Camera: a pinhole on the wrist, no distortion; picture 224 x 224 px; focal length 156.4 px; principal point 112.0 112.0 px. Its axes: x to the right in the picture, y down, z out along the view. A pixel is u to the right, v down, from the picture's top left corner.
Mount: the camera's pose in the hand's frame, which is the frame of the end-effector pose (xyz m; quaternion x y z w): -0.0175 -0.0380 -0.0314 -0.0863 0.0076 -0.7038 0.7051
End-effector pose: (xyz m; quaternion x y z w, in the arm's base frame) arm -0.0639 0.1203 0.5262 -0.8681 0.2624 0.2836 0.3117
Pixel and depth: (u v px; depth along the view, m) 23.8 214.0 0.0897
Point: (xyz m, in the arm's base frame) -0.0557 0.1213 0.4555
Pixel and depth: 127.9 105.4 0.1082
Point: -0.0712 0.2002 0.4960
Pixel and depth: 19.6 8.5 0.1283
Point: -0.1889 0.1768 0.4987
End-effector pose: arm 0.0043 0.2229 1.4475 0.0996 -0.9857 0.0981 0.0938
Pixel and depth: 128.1 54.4 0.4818
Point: 0.0577 0.1142 0.9721
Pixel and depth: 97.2 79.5 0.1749
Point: 0.0103 0.1960 1.3030
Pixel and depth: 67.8 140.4 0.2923
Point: -0.1221 0.2322 1.2176
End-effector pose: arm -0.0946 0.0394 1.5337 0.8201 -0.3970 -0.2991 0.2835
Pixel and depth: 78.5 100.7 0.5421
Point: -0.5079 -0.1571 1.2999
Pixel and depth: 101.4 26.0 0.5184
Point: -0.6061 0.0836 1.2958
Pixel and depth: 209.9 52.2 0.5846
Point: -0.4530 0.2054 0.9342
